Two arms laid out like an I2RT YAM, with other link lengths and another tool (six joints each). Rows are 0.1 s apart.
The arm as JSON. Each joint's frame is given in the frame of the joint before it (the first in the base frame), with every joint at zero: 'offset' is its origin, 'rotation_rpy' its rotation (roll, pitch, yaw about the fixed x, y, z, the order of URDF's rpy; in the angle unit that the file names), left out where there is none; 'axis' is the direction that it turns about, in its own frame. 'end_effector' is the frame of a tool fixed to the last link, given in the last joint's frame.
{
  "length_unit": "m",
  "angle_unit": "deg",
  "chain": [
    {
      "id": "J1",
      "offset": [
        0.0,
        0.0,
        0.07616
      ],
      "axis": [
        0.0,
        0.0,
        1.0
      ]
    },
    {
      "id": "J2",
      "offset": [
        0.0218,
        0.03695,
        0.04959
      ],
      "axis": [
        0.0,
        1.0,
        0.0
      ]
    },
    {
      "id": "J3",
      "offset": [
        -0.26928,
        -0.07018,
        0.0
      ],
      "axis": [
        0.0,
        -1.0,
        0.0
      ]
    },
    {
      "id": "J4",
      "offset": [
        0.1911,
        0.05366,
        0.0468
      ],
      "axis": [
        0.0,
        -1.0,
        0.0
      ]
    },
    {
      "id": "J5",
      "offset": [
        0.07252,
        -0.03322,
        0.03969
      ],
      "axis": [
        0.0,
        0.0,
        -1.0
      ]
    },
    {
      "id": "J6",
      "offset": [
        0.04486,
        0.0,
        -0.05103
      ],
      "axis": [
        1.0,
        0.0,
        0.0
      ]
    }
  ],
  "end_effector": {
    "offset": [
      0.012,
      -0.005,
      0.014
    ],
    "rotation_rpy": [
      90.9,
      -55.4,
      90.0
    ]
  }
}
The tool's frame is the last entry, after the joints.
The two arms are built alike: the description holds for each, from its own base.
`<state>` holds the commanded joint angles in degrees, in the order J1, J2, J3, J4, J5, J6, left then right.
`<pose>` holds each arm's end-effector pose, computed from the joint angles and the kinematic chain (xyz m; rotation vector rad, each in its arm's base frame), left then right.
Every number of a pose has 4 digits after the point. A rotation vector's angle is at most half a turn.
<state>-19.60 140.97 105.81 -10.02 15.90 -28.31 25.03 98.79 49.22 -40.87 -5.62 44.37</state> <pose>0.4685 -0.1947 0.1352 2.2745 0.7566 0.5139 0.2050 0.0731 0.1464 -3.0074 -0.4020 0.0588</pose>
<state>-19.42 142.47 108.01 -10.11 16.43 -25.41 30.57 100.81 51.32 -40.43 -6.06 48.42</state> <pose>0.4743 -0.1963 0.1332 2.2870 0.6942 0.5409 0.2054 0.0975 0.1448 -2.9947 -0.4407 0.0621</pose>
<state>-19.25 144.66 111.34 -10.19 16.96 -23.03 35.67 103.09 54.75 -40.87 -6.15 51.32</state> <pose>0.4829 -0.1989 0.1306 2.2887 0.6384 0.5710 0.2071 0.1232 0.1457 -2.9818 -0.4986 0.0569</pose>
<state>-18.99 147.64 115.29 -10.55 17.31 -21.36 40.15 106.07 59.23 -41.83 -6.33 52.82</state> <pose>0.4927 -0.2005 0.1233 2.2907 0.6033 0.5919 0.2100 0.1502 0.1464 -2.9625 -0.5758 0.0553</pose>
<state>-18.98 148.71 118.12 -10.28 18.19 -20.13 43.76 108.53 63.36 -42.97 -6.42 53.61</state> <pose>0.4991 -0.2038 0.1285 2.2687 0.5558 0.6218 0.2110 0.1736 0.1478 -2.9427 -0.6484 0.0514</pose>
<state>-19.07 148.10 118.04 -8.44 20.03 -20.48 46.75 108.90 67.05 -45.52 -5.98 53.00</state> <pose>0.4999 -0.2068 0.1371 2.2254 0.5225 0.6276 0.2083 0.1908 0.1571 -2.9209 -0.7416 0.0323</pose>
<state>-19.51 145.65 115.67 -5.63 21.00 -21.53 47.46 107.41 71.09 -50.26 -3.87 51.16</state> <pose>0.4956 -0.2103 0.1524 2.1778 0.5008 0.6436 0.2099 0.1948 0.1769 -2.9268 -0.8126 -0.0161</pose>
